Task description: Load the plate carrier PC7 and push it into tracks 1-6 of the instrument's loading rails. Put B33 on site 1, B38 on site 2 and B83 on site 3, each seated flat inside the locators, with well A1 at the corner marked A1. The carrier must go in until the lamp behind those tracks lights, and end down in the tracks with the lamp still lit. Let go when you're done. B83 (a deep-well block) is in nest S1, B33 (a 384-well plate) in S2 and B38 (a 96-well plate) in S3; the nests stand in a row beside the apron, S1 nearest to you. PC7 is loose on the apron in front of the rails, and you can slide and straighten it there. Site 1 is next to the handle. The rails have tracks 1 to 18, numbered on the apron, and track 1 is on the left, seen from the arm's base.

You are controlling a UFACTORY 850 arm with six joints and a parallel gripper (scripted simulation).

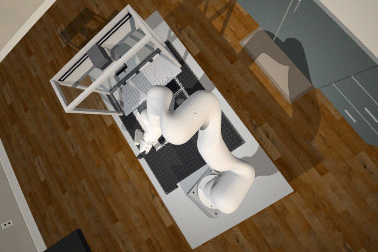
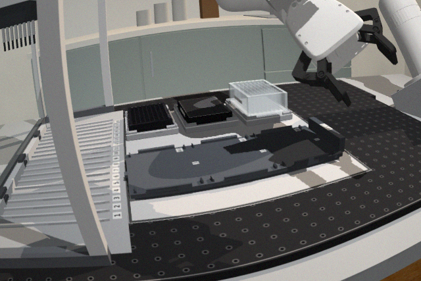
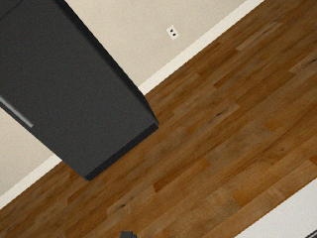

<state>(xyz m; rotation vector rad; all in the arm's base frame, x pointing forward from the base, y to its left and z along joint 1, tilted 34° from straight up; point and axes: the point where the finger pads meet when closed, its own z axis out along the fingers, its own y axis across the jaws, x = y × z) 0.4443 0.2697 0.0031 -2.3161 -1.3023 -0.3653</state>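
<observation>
My hand is 20 mm short of the clear deep-well block B83, 360 mm to the left of it and 120 mm above it. The rest, counted from my hand: perforated dark deck: 120 mm ahead, 240 mm to the right, 150 mm below; then white frame post: 340 mm ahead, 40 mm to the left, 90 mm above; then dark plate carrier PC7: 130 mm ahead, 150 mm to the right, 140 mm below.
</observation>
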